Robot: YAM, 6 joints.
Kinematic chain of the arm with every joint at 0, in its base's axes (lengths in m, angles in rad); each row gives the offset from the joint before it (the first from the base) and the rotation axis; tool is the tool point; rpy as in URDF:
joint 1: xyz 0 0 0.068 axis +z
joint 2: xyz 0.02 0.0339 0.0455 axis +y
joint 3: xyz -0.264 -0.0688 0 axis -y
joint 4: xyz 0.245 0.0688 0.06 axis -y
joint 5: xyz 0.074 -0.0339 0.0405 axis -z
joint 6: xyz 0.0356 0 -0.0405 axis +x
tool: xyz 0 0 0 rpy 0 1.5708 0
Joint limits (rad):
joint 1: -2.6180..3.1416
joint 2: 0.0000..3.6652
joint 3: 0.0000..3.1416
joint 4: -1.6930..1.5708
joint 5: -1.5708..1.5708
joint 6: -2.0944..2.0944
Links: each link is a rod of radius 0.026 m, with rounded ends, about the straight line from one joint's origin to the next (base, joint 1, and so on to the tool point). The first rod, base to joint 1, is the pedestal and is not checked.
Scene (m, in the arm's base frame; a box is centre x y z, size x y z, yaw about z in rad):
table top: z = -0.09
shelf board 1: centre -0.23 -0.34 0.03 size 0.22 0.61 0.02 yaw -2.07
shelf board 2: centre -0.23 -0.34 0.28 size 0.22 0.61 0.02 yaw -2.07
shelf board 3: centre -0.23 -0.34 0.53 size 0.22 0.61 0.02 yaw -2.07
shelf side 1: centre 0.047 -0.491 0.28 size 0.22 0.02 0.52 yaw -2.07
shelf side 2: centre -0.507 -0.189 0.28 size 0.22 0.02 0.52 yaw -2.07
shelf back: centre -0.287 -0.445 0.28 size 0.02 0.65 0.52 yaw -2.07
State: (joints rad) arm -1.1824 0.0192 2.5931 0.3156 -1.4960 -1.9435
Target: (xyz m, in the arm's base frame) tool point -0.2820 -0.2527 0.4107
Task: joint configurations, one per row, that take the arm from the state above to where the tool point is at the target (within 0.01 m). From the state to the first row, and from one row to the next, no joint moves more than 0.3 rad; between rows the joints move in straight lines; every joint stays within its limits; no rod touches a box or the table.
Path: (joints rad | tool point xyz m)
1: -1.4695 0.2331 2.3032 0.2232 -1.2139 -1.9435 | -0.0137 0.4650 0.4257
2: -1.7566 0.4471 2.0133 0.1307 -0.9319 -1.9435 | 0.0815 0.2786 0.5674
3: -2.0438 0.6610 1.7234 0.0383 -0.6498 -1.9435 | 0.0534 0.0571 0.6100
4: -2.3309 0.8750 1.4335 -0.0541 -0.3677 -1.9435 | -0.0738 -0.0962 0.5487
5: -2.6180 1.0889 1.1436 -0.1466 -0.0857 -1.9435 | -0.2133 -0.1266 0.4107
6: -2.5951 1.2060 1.2299 -0.0996 -0.3486 -1.9435 | -0.2299 -0.1541 0.4178
7: -2.5723 1.3231 1.3162 -0.0526 -0.6115 -1.9435 | -0.2447 -0.1809 0.4216
8: -2.5494 1.4401 1.4026 -0.0057 -0.8744 -1.9435 | -0.2581 -0.2065 0.4218
9: -2.5266 1.5572 1.4889 0.0413 -1.1373 -1.9435 | -0.2704 -0.2305 0.4182
10: -2.5037 1.6742 1.5752 0.0883 -1.4002 -1.9435 | -0.2820 -0.2527 0.4107

